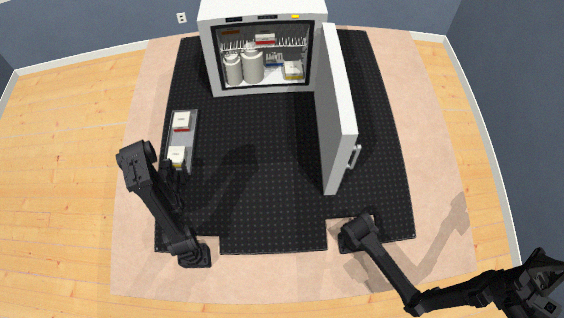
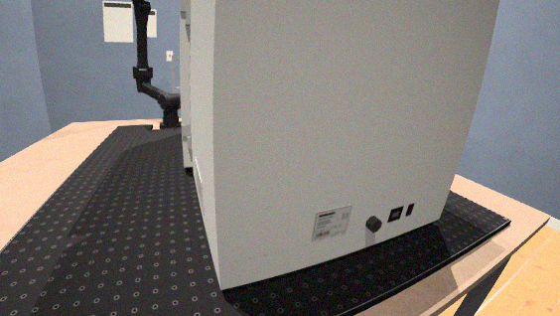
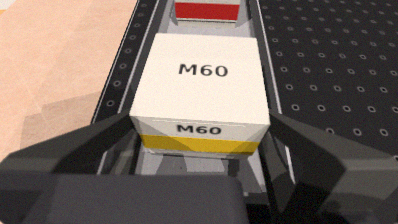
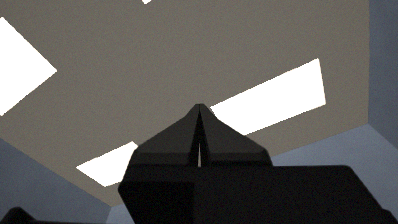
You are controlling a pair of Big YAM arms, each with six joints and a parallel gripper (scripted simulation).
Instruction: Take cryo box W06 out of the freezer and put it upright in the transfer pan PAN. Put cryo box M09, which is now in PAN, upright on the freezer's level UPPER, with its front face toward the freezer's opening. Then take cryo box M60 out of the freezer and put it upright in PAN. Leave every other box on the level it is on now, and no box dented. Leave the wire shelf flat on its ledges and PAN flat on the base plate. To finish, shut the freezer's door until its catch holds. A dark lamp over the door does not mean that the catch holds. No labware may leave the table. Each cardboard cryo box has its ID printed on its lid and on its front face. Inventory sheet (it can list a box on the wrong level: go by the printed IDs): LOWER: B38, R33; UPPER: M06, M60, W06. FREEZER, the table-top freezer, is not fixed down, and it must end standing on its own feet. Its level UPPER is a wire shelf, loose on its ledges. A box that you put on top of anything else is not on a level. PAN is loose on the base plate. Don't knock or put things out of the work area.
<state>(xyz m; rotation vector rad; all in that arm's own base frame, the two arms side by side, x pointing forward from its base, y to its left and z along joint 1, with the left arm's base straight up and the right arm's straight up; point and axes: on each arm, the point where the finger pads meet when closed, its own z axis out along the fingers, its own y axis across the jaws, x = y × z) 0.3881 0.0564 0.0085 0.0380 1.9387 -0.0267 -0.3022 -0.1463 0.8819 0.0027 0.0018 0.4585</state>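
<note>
Now: left hand 110 mm short of the transfer pan, 10 mm to the left of it and 40 mm above it. From my left hand the other things lie so: freezer door 50 mm ahead, 630 mm to the right, 230 mm above; whitish cryo box 370 mm ahead, 400 mm to the right, 290 mm above.
</note>
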